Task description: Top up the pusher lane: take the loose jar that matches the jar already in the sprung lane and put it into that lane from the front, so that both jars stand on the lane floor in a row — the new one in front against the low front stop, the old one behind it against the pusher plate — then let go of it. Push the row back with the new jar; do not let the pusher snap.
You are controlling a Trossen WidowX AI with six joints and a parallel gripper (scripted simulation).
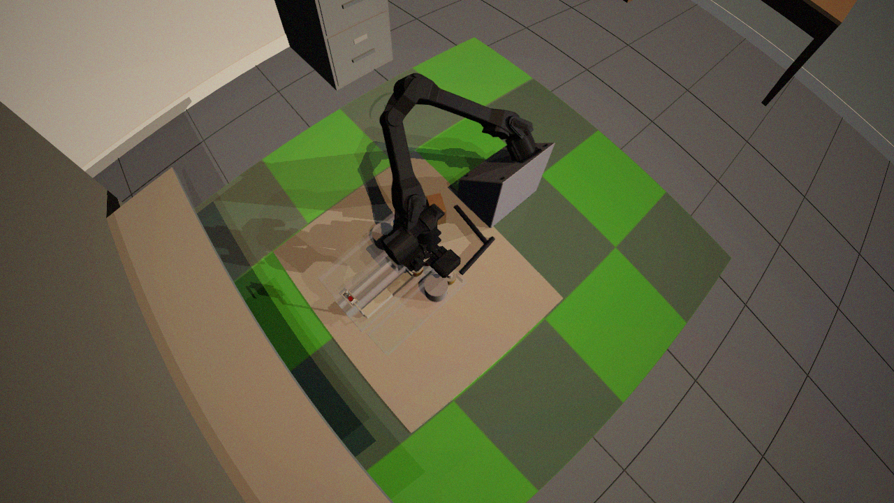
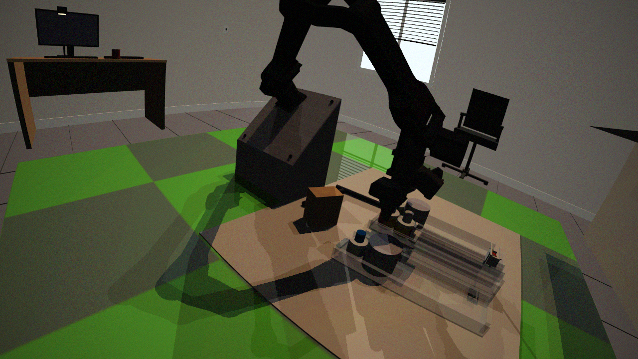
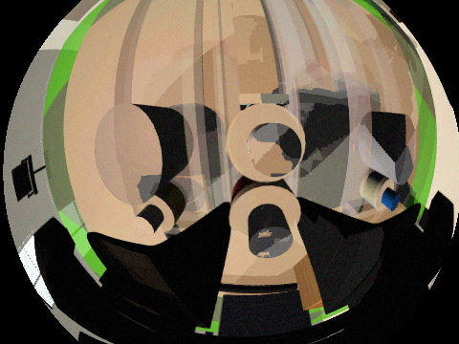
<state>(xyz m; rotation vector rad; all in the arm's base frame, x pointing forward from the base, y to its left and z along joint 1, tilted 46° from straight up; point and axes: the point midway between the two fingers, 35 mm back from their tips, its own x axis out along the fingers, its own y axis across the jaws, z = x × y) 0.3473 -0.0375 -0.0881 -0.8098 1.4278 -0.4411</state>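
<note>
The brown box lies 100 mm to the right of my gripper tip and 100 mm behind it. The rest, counted from my gripper tip: clear lane rack 140 mm ahead, 10 mm below; then red mark 230 mm ahead, 40 mm above.
</note>
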